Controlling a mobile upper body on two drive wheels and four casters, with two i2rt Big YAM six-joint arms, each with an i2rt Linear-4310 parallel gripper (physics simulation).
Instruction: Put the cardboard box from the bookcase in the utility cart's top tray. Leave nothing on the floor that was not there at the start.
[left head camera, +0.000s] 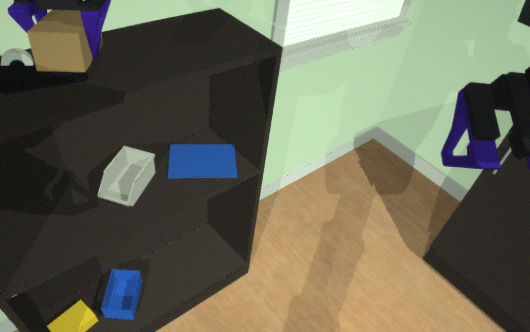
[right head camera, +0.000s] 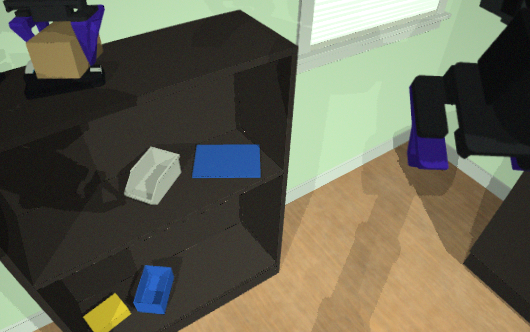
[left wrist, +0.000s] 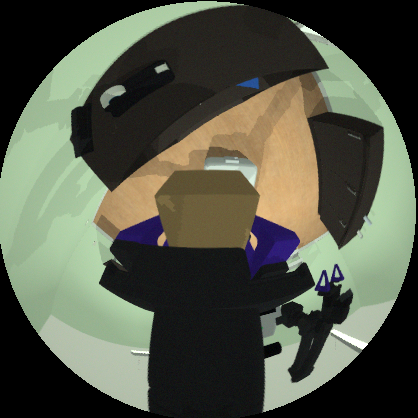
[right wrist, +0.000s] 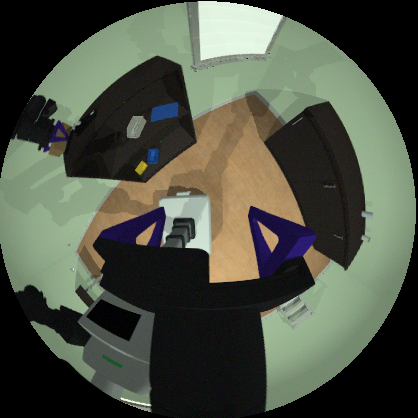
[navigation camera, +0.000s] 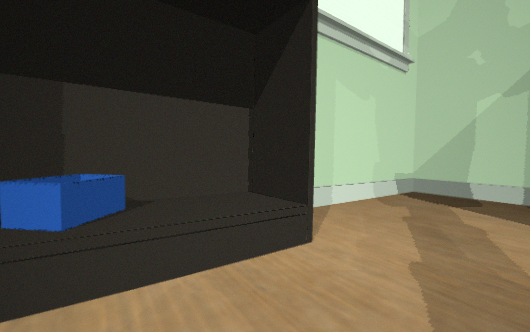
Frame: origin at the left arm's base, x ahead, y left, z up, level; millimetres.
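Seen in the pictures: left gripper, between the fingertips: (left head camera: 72, 56) (right head camera: 72, 63) (right wrist: 64, 141); right gripper, between the fingertips: (left head camera: 487, 161) (right head camera: 461, 160) (left wrist: 330, 266) (right wrist: 206, 210); right arm's base, origin of its link: (left wrist: 294, 315).
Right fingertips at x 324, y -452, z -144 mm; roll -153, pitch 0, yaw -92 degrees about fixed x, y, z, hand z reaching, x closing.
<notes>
Pixels of each thing's middle, then the offset from my right fingertips to it.
- cardboard box, middle of its body: (left wrist: 207, 226) (left head camera: 68, 38) (right head camera: 67, 47) (right wrist: 59, 139) 236 mm ahead, 450 mm left, 17 mm down
- black tape dispenser, middle of its body: (left head camera: 40, 64) (right head camera: 61, 71) (left wrist: 129, 84) (right wrist: 82, 120) 440 mm ahead, 597 mm left, 172 mm down
- pale bin, middle of its body: (left head camera: 127, 177) (right head camera: 153, 177) (right wrist: 135, 127) 540 mm ahead, 499 mm left, 586 mm down
- blue flat thing, middle of its body: (left head camera: 202, 160) (right head camera: 227, 160) (right wrist: 163, 111) 652 mm ahead, 287 mm left, 618 mm down
- blue bin, middle of its body: (navigation camera: 72, 197) (left head camera: 122, 294) (right head camera: 154, 289) (right wrist: 152, 156) 461 mm ahead, 583 mm left, 1129 mm down
- yellow thing, middle of its body: (left head camera: 73, 323) (right head camera: 107, 315) (right wrist: 140, 167) 354 mm ahead, 745 mm left, 1144 mm down
The cardboard box (left head camera: 60, 55) (right head camera: 54, 60) (left wrist: 207, 215) (right wrist: 56, 149) is clamped in my left gripper (left head camera: 62, 42) (right head camera: 59, 47) (left wrist: 207, 210) (right wrist: 64, 141). It is in the air beside the dark bookcase (left head camera: 175, 55) (right head camera: 200, 50) (left wrist: 240, 40) (navigation camera: 282, 100); the left wrist view shows floor and part of my white base beyond it. My right gripper (left head camera: 507, 160) (right head camera: 475, 162) (left wrist: 330, 266) (right wrist: 206, 210) is open and empty, high at the right. I cannot make out the utility cart for certain; a small pale stepped frame (right wrist: 296, 311) shows in the right wrist view.
A black tape dispenser (right head camera: 65, 86) (left wrist: 135, 90) stands on the bookcase top. The shelves hold a pale bin (left head camera: 127, 175) (right head camera: 152, 175), a blue flat thing (left head camera: 202, 161) (right head camera: 226, 161), a blue bin (left head camera: 121, 295) (navigation camera: 60, 205) and a yellow thing (left head camera: 74, 317). A dark drawer cabinet (left head camera: 480, 250) (right wrist: 320, 165) stands right.
</notes>
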